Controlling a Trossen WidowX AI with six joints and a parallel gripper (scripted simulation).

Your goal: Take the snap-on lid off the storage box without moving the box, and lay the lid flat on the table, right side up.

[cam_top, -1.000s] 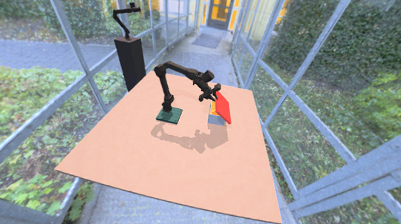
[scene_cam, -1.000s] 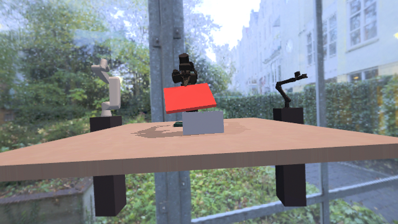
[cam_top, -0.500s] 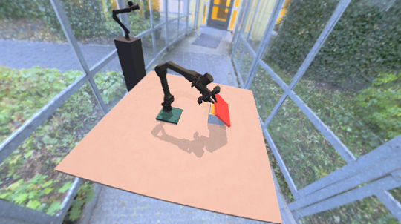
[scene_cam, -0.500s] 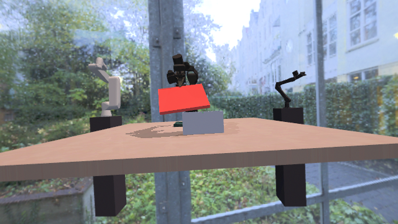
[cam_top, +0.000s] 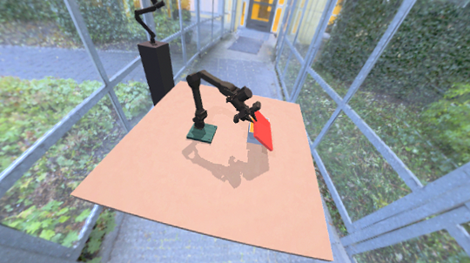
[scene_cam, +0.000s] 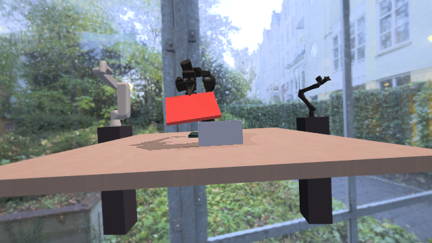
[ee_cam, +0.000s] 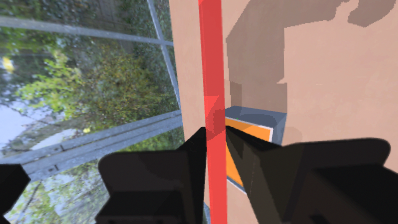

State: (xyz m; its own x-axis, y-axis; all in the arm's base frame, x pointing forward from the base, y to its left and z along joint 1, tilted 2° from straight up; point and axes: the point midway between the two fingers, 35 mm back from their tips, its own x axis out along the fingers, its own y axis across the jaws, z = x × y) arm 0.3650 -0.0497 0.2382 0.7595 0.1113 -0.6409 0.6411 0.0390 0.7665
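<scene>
My gripper tip is now 60 mm short of the red lid, 50 mm above it and 20 mm to the right of it. Also, from my gripper tip: grey storage box: 180 mm below, 140 mm to the left, 30 mm ahead.
</scene>
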